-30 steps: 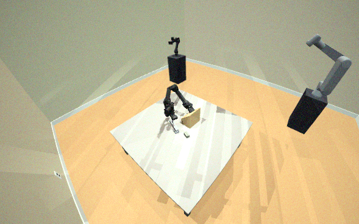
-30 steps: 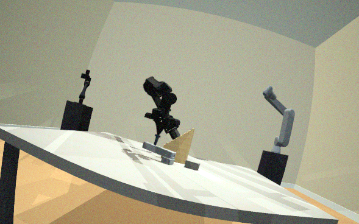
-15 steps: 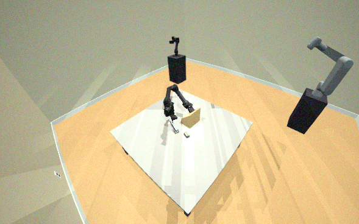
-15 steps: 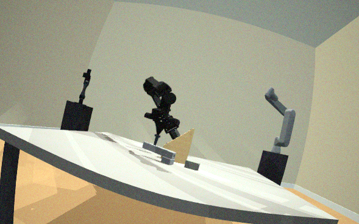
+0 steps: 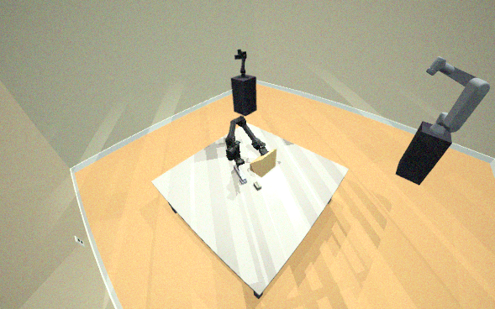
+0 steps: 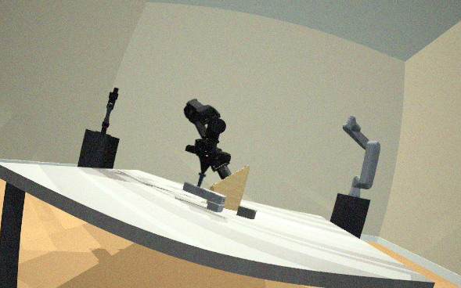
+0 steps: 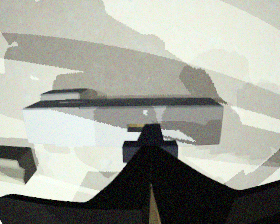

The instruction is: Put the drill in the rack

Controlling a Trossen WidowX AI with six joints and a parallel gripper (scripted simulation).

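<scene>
Right now my gripper tip is 3 cm above the dark key. Round my gripper tip: dark block 1 cm behind, 21 cm to the left, 11 cm below; then drill 1 cm ahead, 5 cm to the left, 8 cm below; then grey fixture block 3 cm to the left, 9 cm below.
</scene>
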